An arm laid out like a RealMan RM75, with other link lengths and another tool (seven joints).
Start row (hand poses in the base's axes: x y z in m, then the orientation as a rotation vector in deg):
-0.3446, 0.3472, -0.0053, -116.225, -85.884, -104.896
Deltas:
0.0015, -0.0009, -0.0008, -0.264, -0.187, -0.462
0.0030, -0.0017, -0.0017, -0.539, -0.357, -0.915
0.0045, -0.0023, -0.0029, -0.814, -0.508, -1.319
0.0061, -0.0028, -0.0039, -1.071, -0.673, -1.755
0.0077, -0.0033, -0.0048, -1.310, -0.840, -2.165
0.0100, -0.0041, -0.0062, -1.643, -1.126, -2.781
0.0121, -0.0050, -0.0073, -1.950, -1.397, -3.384
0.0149, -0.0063, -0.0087, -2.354, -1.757, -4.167
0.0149, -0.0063, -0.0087, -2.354, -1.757, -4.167
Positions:
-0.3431, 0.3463, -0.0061, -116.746, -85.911, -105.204
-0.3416, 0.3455, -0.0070, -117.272, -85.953, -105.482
-0.3401, 0.3449, -0.0082, 117.600, 85.911, 105.577
-0.3385, 0.3444, -0.0092, 117.445, 85.461, 105.258
-0.3369, 0.3439, -0.0101, 117.285, 85.035, 104.970
-0.3346, 0.3431, -0.0115, 117.011, 84.372, 104.592
-0.3325, 0.3422, -0.0126, 116.759, 83.717, 104.237
-0.3297, 0.3409, -0.0140, 116.416, 82.870, 103.773
-0.3297, 0.3409, -0.0140, 116.416, 82.870, 103.773

